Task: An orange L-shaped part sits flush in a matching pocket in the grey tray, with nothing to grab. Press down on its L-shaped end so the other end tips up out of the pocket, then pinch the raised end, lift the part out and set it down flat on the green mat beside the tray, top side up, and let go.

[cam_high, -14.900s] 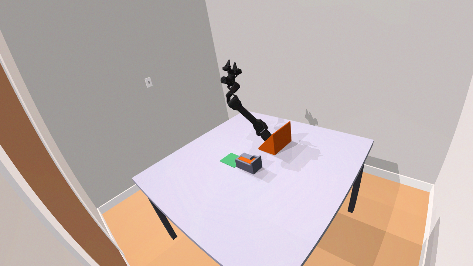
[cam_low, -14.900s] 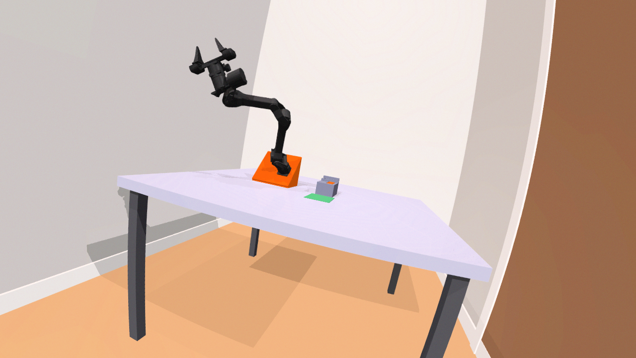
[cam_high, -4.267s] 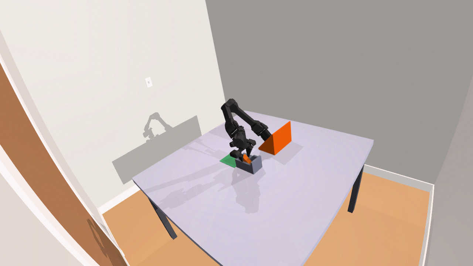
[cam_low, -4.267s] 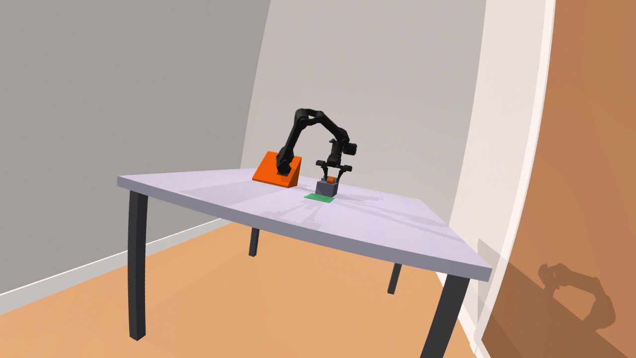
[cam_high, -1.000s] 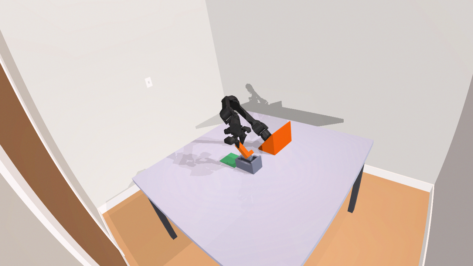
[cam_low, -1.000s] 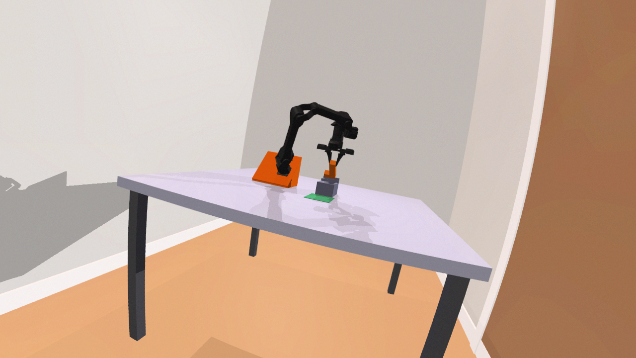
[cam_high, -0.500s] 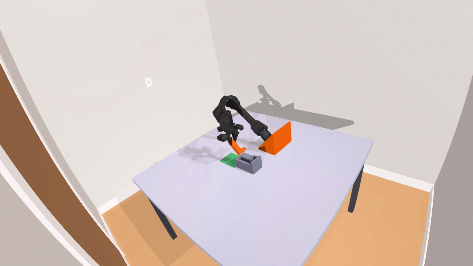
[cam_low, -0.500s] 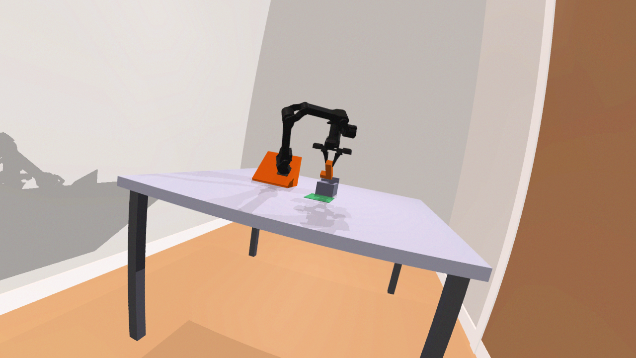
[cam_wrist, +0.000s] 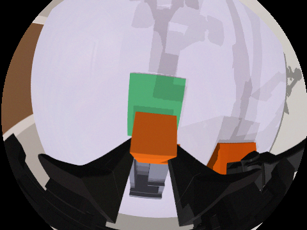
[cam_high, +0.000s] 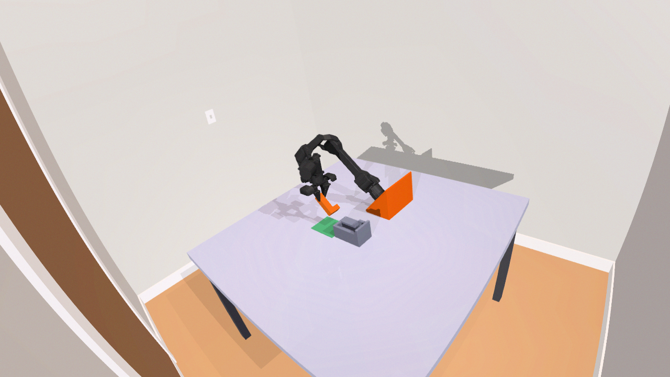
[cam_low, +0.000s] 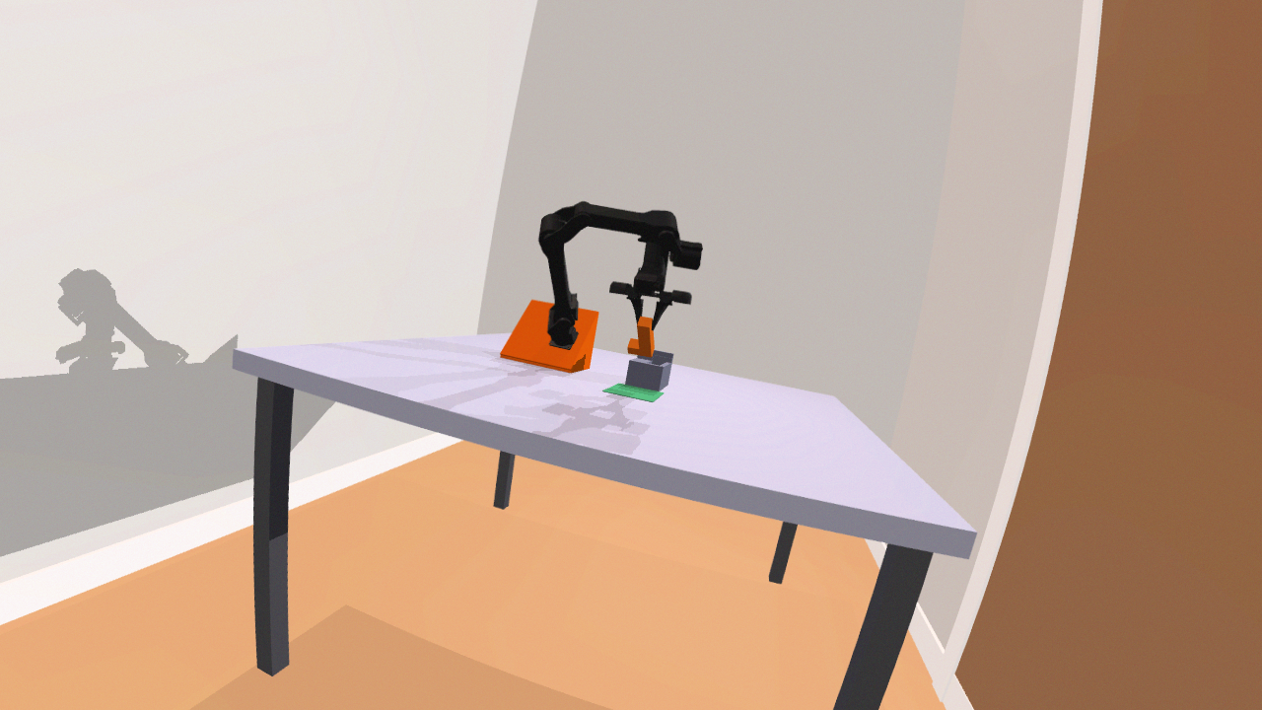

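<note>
The green mat lies 170 mm below my gripper tip and 10 mm to the left of it. Also, from my gripper tip: orange L-shaped part (30 mm to the left, 30 mm below, 20 mm behind).
</note>
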